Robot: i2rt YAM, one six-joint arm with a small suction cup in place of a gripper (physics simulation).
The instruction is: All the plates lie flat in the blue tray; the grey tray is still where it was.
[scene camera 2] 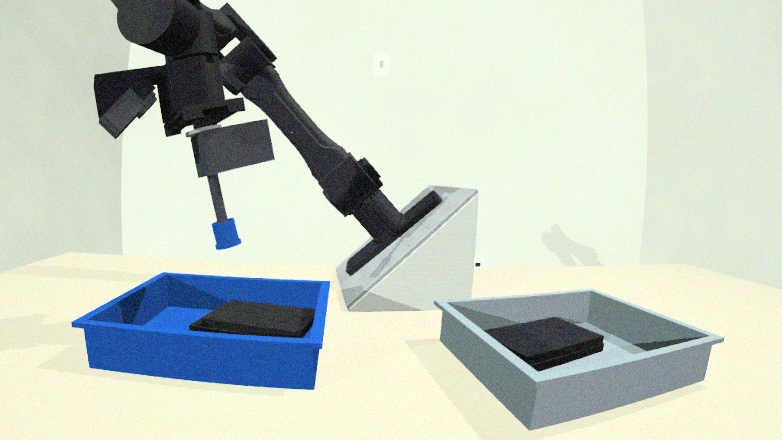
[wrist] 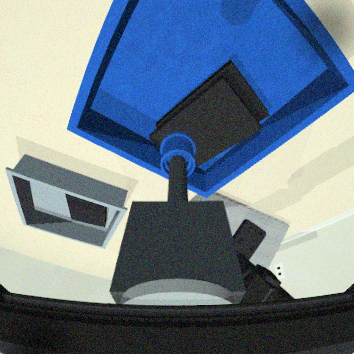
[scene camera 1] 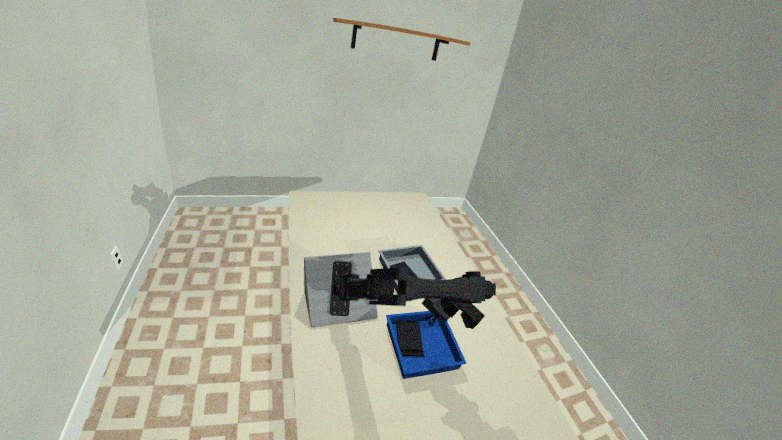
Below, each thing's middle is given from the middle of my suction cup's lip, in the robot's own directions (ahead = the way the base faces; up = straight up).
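I find the blue tray (scene camera 2: 145, 331) 100 mm below my suction cup, 10 mm behind it and 10 mm to the right of it. The grey tray (scene camera 2: 645, 354) is also 100 mm below my suction cup, but 370 mm to the left of it and 40 mm ahead of it.
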